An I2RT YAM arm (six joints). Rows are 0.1 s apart.
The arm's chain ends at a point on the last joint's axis. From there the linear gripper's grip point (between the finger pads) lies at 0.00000 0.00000 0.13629 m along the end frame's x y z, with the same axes.
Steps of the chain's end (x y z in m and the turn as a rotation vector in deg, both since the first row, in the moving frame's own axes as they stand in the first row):
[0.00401, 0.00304, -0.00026, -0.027, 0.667, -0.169]
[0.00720, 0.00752, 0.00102, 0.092, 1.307, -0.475]
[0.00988, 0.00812, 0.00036, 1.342, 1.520, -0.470]
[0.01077, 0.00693, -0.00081, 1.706, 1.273, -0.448]
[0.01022, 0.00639, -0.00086, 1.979, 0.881, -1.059]
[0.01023, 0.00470, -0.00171, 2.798, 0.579, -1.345]
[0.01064, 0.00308, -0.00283, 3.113, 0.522, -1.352]
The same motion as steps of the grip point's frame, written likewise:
[0.00560, 0.00310, -0.00027, -0.027, 0.667, -0.169]
[0.01031, 0.00729, 0.00098, 0.092, 1.307, -0.475]
[0.01348, 0.00491, 0.00027, 1.342, 1.520, -0.470]
[0.01378, 0.00286, -0.00090, 1.706, 1.273, -0.448]
[0.01227, 0.00166, -0.00096, 1.979, 0.881, -1.059]
[0.01153, -0.00197, -0.00188, 2.798, 0.579, -1.345]
[0.01179, -0.00434, -0.00304, 3.113, 0.522, -1.352]

